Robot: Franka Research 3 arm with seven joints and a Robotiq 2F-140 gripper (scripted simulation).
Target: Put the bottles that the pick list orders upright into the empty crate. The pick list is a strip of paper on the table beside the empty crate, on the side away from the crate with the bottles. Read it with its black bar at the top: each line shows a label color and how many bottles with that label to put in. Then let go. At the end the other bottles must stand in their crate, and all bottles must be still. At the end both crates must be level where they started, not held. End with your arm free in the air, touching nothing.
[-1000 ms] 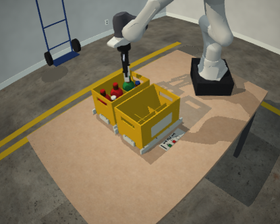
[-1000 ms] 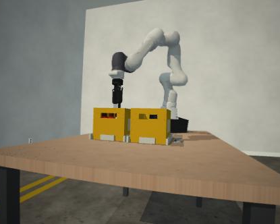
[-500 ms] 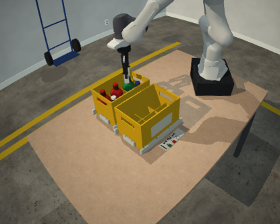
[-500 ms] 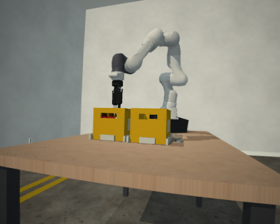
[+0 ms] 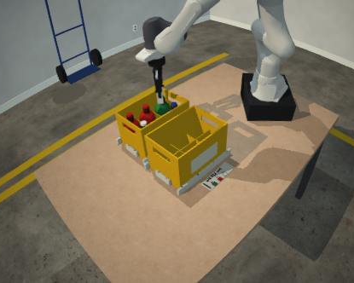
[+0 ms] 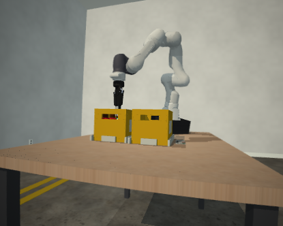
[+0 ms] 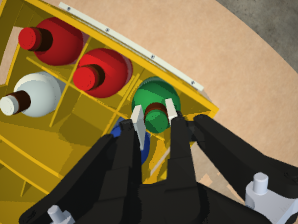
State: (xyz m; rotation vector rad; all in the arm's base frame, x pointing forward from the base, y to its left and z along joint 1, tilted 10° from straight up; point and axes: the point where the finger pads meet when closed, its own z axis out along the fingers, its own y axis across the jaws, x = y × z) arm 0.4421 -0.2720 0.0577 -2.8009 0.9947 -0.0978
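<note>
Now: the green bottle 8 cm below my hand. Round my hand: red-label bottle 9 cm ahead, 1 cm to the left, 8 cm below; then white-capped bottle 16 cm ahead, 11 cm to the left, 8 cm below; then blue-label bottle 1 cm behind, 9 cm to the left, 8 cm below.
</note>
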